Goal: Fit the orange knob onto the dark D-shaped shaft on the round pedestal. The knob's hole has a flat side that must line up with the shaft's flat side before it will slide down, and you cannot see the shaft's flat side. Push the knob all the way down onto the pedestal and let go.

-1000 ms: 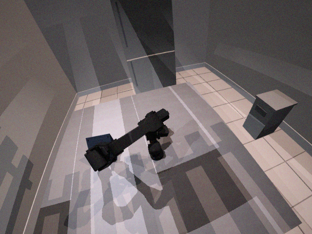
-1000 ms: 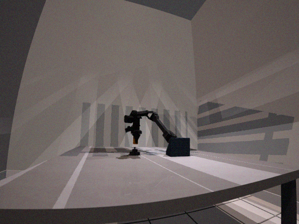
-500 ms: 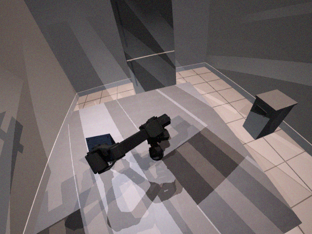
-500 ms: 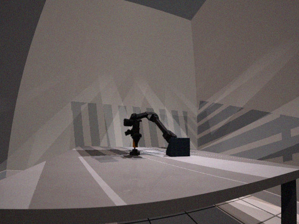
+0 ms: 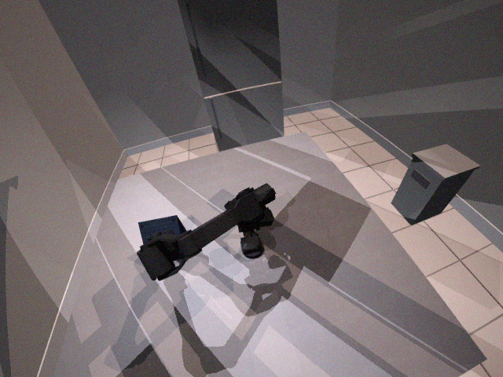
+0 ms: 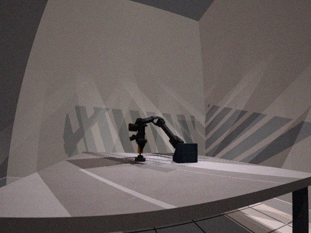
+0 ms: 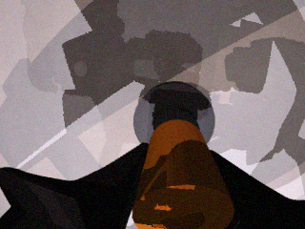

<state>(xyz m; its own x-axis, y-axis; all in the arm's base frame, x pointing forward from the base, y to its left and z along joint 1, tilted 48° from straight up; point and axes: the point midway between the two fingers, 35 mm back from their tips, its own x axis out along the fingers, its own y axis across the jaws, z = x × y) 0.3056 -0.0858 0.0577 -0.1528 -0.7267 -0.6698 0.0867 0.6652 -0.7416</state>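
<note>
My gripper tip is now 20 mm below the orange knob. Round my gripper tip: round pedestal 40 mm below.
</note>
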